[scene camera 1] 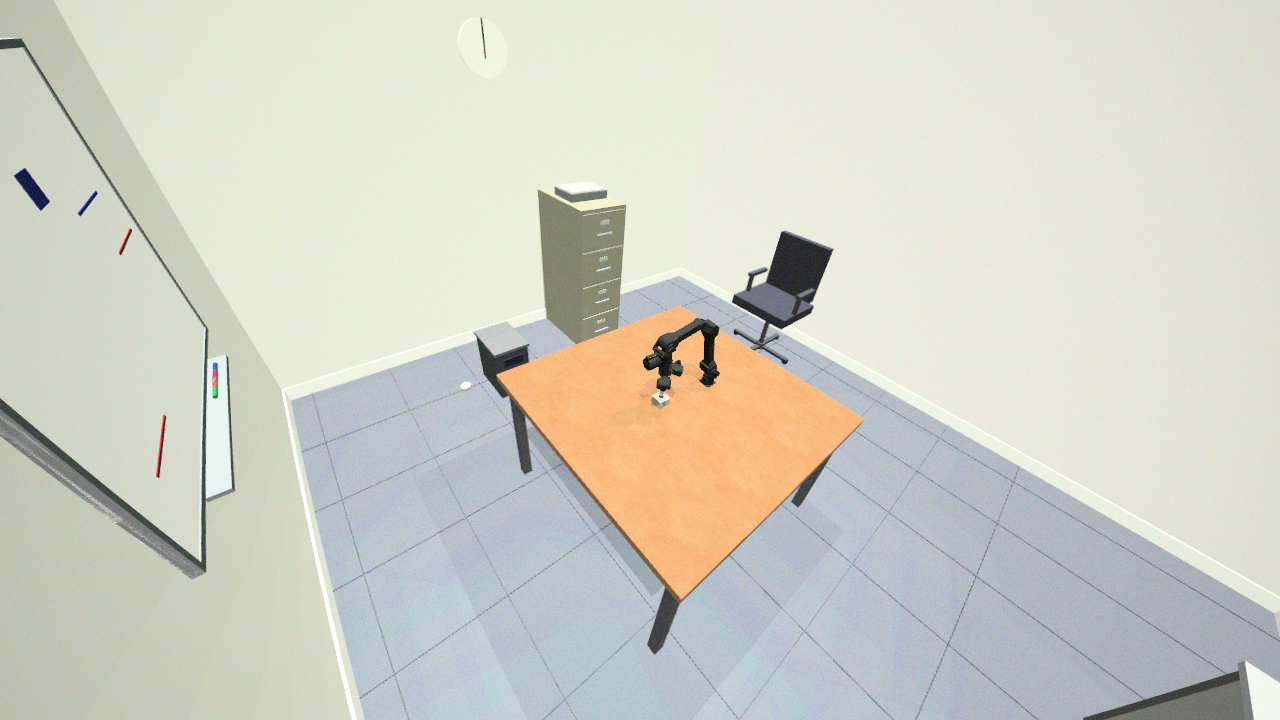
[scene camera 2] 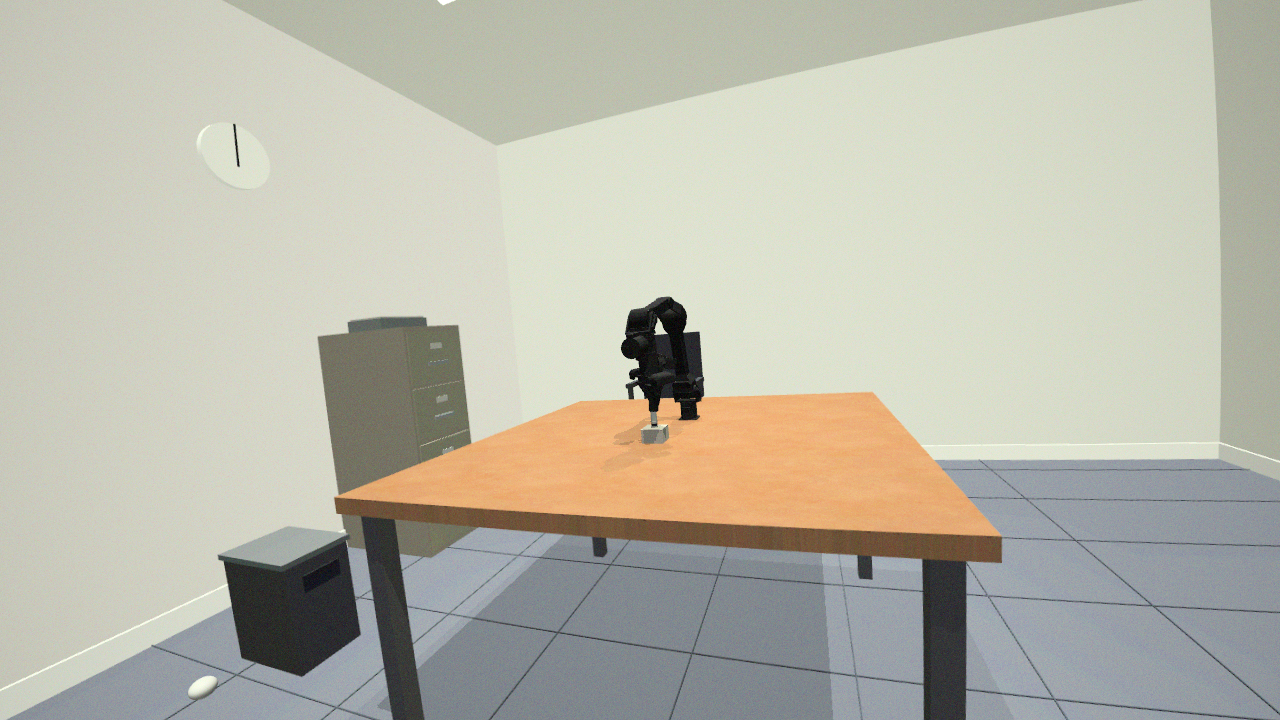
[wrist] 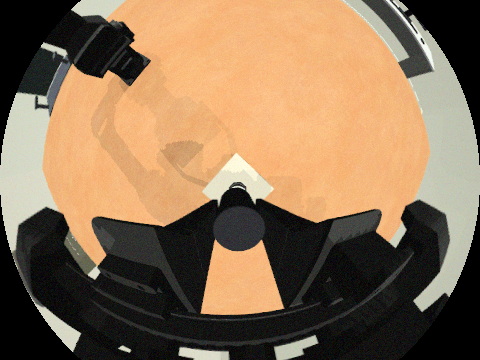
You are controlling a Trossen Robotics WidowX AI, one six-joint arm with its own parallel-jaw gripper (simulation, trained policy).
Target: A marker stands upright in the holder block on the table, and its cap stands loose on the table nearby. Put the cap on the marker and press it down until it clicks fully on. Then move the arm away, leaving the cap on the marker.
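Observation:
I can see my gripper (scene camera 2: 654,404), and that same gripper shows in the wrist view (wrist: 236,204) too. There's a black cap (wrist: 238,226) as well.

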